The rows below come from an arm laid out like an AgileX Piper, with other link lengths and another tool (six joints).
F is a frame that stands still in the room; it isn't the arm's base.
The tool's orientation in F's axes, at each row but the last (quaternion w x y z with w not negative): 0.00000, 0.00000, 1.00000, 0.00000; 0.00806, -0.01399, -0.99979, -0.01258; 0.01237, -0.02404, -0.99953, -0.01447; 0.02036, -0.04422, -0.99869, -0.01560; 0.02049, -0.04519, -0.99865, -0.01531; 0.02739, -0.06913, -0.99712, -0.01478; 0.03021, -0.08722, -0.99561, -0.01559; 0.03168, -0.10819, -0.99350, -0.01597; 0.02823, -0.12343, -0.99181, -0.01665; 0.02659, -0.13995, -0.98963, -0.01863; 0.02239, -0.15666, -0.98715, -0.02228; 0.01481, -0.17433, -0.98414, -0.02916
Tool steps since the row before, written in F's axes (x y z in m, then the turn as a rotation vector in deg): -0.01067, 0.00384, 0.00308, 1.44, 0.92, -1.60; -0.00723, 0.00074, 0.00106, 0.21, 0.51, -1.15; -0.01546, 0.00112, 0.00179, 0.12, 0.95, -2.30; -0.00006, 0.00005, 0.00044, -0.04, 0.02, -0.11; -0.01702, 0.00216, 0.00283, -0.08, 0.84, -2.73; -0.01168, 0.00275, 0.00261, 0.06, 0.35, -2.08; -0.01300, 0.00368, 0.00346, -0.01, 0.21, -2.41; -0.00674, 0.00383, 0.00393, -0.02, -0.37, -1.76; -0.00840, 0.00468, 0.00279, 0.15, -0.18, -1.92; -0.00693, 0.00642, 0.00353, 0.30, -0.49, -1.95; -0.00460, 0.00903, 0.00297, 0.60, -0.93, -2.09; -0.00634, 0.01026, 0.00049, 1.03, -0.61, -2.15
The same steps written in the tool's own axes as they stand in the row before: 0.01067, 0.00384, -0.00308, -1.44, 0.92, 1.60; 0.00726, 0.00056, -0.00093, -0.21, 0.49, 1.16; 0.01554, 0.00042, -0.00138, -0.13, 0.89, 2.32; 0.00008, 0.00006, -0.00044, 0.04, 0.01, 0.11; 0.01725, 0.00068, -0.00208, 0.04, 0.75, 2.76; 0.01208, 0.00117, -0.00190, -0.13, 0.30, 2.08; 0.01363, 0.00144, -0.00257, -0.11, 0.14, 2.41; 0.00765, 0.00238, -0.00337, -0.18, -0.41, 1.74; 0.00944, 0.00254, -0.00216, -0.30, -0.19, 1.90; 0.00862, 0.00434, -0.00291, -0.54, -0.44, 1.91; 0.00731, 0.00726, -0.00233, -0.96, -0.77, 2.02; 0.00948, 0.00746, 0.00027, -1.26, -0.33, 2.09
